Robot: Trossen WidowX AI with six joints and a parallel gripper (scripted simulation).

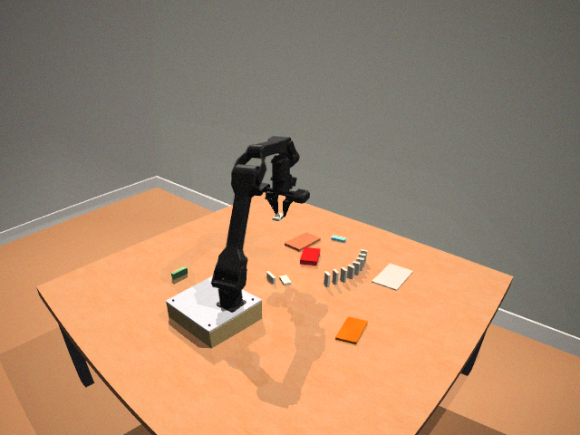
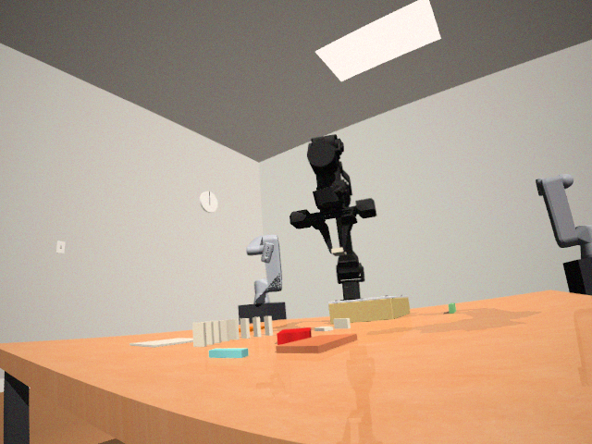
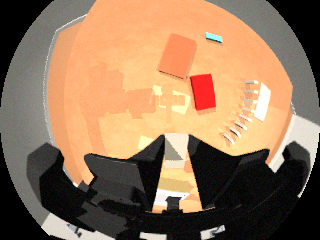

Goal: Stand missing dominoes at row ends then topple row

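Now: the brown slab 17 cm below my gripper tip, 16 cm ahead of it and 1 cm to the left of it. From my gripper tip the other things lie so: cyan block 26 cm ahead, 17 cm below, 10 cm to the right; then red block 16 cm below, 8 cm to the right, 7 cm ahead; then green block 31 cm behind, 21 cm to the left, 16 cm below.
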